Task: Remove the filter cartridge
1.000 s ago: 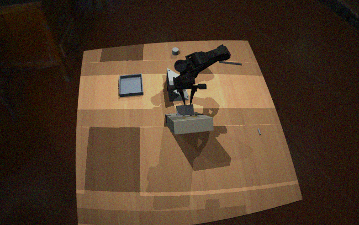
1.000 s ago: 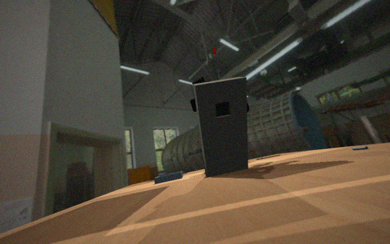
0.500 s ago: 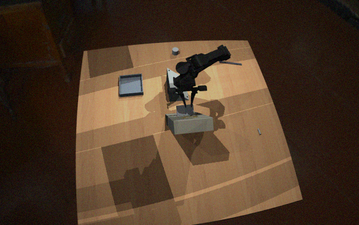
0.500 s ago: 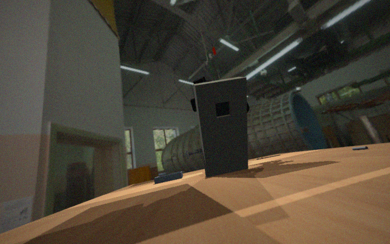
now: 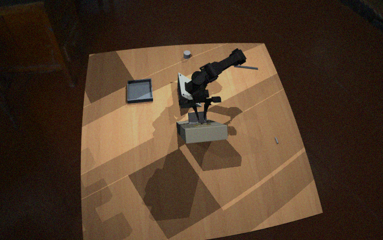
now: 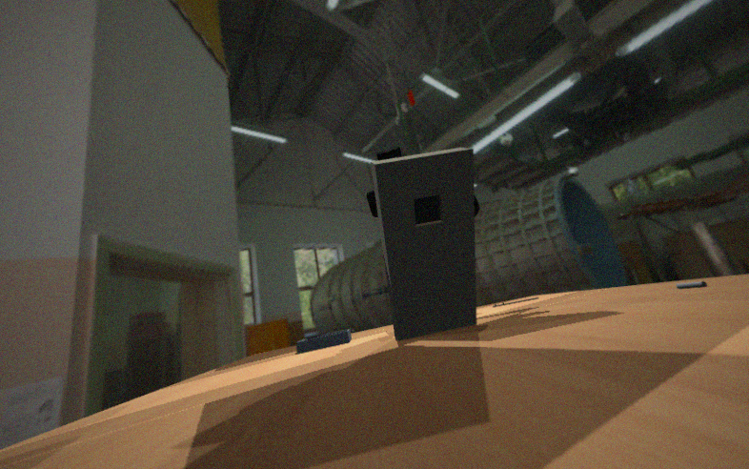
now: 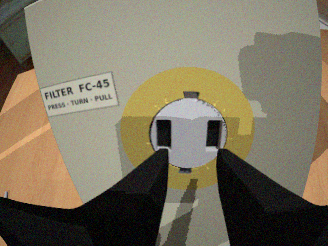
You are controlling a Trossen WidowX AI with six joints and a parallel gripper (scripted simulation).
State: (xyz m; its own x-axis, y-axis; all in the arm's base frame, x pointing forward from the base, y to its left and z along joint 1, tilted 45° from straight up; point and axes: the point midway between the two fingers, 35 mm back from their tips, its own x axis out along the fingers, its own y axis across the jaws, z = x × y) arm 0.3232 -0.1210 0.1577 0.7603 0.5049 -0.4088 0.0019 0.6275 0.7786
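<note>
Right now my gripper tip is 30 mm short of the filter cartridge and 20 mm above it. Also, from my gripper tip: grey service panel: 100 mm below, 10 mm behind; then small grey pin: 470 mm to the left, 270 mm below, 20 mm behind; then blue-grey tray: 370 mm behind, 320 mm to the right, 270 mm below.
</note>
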